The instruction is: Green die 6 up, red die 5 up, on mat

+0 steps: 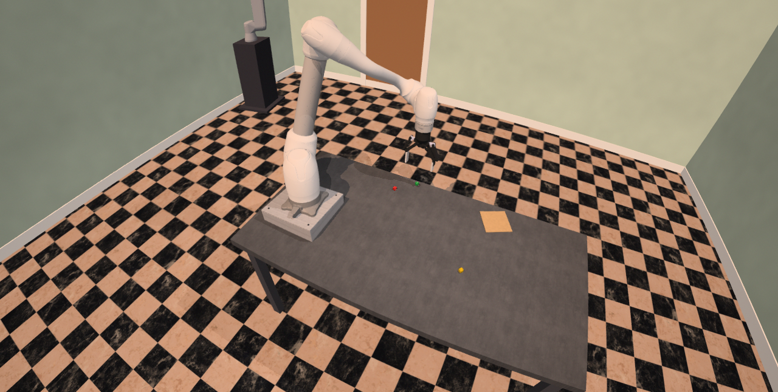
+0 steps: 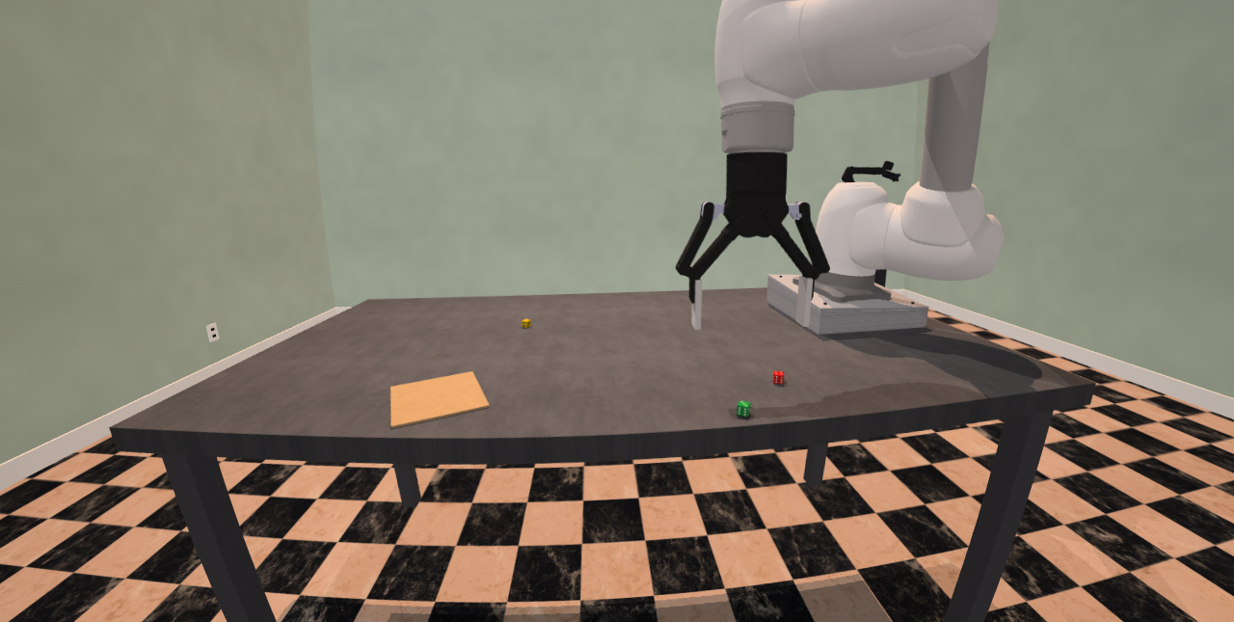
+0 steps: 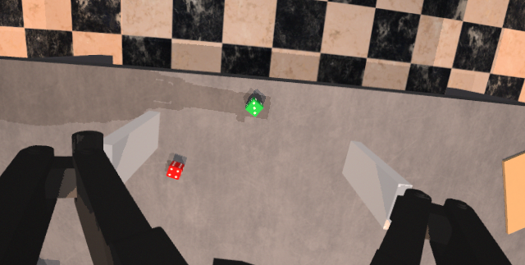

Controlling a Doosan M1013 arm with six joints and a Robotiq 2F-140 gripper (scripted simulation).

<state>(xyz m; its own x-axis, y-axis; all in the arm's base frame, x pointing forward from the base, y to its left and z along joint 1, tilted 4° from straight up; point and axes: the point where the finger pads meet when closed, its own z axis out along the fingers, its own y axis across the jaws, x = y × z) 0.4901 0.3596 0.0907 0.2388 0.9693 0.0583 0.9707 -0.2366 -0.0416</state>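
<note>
Right now my hand is 13 cm above the green die. Round my hand: yellow die 30 cm ahead, 50 cm to the right, 13 cm below; red die 11 cm behind, 7 cm to the right, 13 cm below; orange mat 45 cm ahead, 16 cm to the right, 14 cm below.
</note>
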